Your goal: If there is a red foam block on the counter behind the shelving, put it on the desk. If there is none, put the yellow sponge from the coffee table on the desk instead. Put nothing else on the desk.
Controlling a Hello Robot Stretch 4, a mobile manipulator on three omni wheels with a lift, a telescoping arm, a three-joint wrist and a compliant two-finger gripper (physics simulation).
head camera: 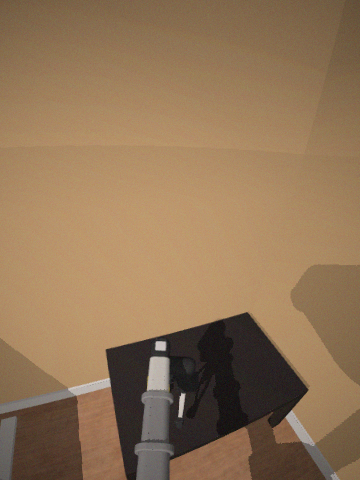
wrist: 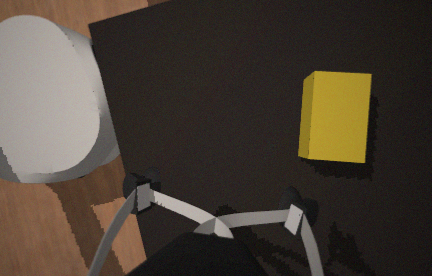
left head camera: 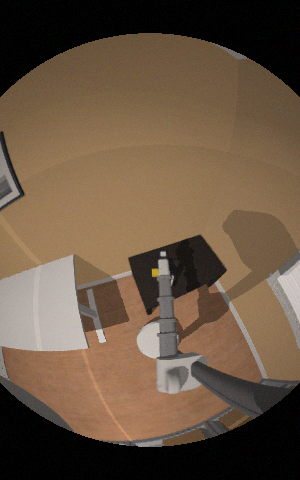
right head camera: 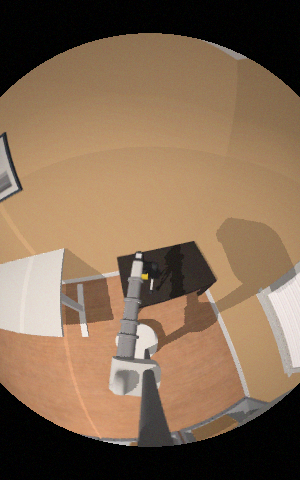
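Where they show: gripper, fingertip midpoint: (wrist: 219, 192); robot's base at its link origin: (left head camera: 156, 338) (right head camera: 137, 340).
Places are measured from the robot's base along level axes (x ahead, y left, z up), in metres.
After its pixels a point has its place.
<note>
A yellow sponge (left head camera: 155, 272) @(x 0.606, y 0.015, z 0.467 m) (right head camera: 144, 276) @(x 0.593, y -0.024, z 0.464 m) (wrist: 337, 117) @(x 0.616, y 0.000, z 0.468 m) lies on the dark coffee table (head camera: 275, 372) @(x 0.698, y -0.599, z 0.422 m) (left head camera: 207, 260) @(x 0.735, y -0.543, z 0.423 m) (right head camera: 197, 270) @(x 0.709, y -0.545, z 0.422 m) (wrist: 200, 100) @(x 0.454, y 0.011, z 0.422 m). In the head camera view the arm hides nearly all of it. My gripper (wrist: 219, 192) @(x 0.495, y -0.088, z 0.521 m) is open and empty above the table. In the wrist view the sponge is beyond the fingertips and to the right, mostly past the right finger, touching neither. A white table (left head camera: 57, 302) @(x 0.209, y 0.747, z 0.693 m) (right head camera: 37, 295) @(x 0.151, y 0.792, z 0.692 m), possibly the desk, stands at the left. No red foam block, counter or shelving is recognisable in these views.
A white round body (left head camera: 149, 340) @(x -0.005, y 0.077, z 0.187 m) (right head camera: 147, 340) @(x 0.026, y -0.103, z 0.187 m) (wrist: 45, 100) @(x 0.058, y 0.006, z 0.187 m) is close to the coffee table's near edge, under my arm. Walls stand behind and right of the table. A white ribbed object (left head camera: 292, 290) @(x 0.101, y -1.012, z 0.904 m) (right head camera: 290, 320) @(x 0.003, y -1.048, z 0.927 m) is at the right. A framed picture (left head camera: 6, 187) @(x 0.586, y 0.913, z 1.437 m) (right head camera: 6, 182) @(x 0.583, y 0.923, z 1.437 m) hangs at the left.
</note>
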